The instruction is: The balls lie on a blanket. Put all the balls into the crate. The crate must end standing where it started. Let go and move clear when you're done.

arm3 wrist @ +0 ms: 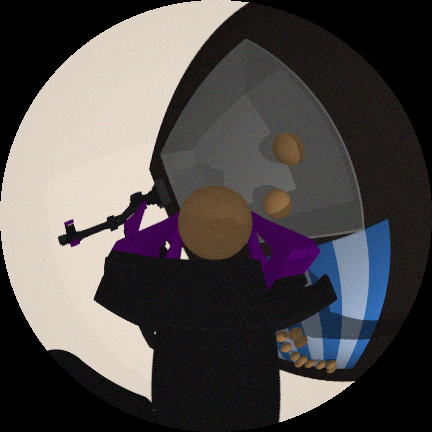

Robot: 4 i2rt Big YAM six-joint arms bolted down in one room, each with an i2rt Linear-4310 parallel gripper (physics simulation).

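My arm3 gripper (pixel 215 217) is shut on an orange-brown ball (pixel 215 235), held between its purple fingers in front of the near part of the crate; its height above the crate is hard to tell. The grey see-through crate (pixel 255 60) stands upright on the dark table. Two balls (pixel 288 149) (pixel 277 204) lie inside it on its right side. The blue and white striped blanket (pixel 352 280) lies at the lower right, with several balls (pixel 296 334) (pixel 320 365) at its lower end. Part of the blanket is hidden behind my gripper.
The dark table (pixel 395 200) runs along the right of the crate. Another arm (pixel 95 229) reaches out at the left, beyond the table edge, with small purple fingers at its far end. I cannot tell which arm it is or how its fingers stand.
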